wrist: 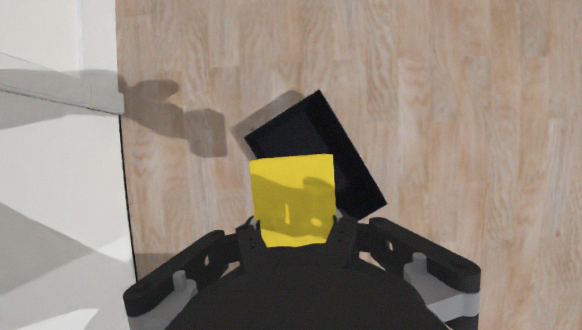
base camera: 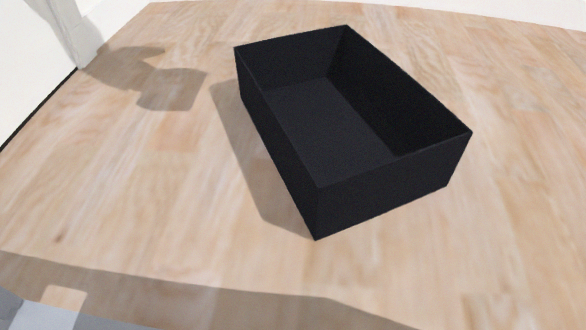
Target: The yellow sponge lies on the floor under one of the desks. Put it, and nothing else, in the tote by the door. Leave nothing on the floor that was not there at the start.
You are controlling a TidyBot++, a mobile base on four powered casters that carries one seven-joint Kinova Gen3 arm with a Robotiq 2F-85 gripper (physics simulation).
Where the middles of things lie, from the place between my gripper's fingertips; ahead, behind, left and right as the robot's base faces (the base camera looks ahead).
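Scene:
With the yellow sponge (wrist: pixel 294 197), I find it 1 cm above my hand and 1 cm ahead of it. The black tote (base camera: pixel 353 136) is 28 cm below my hand, while also being 4 cm to the right of it and 2 cm ahead of it.

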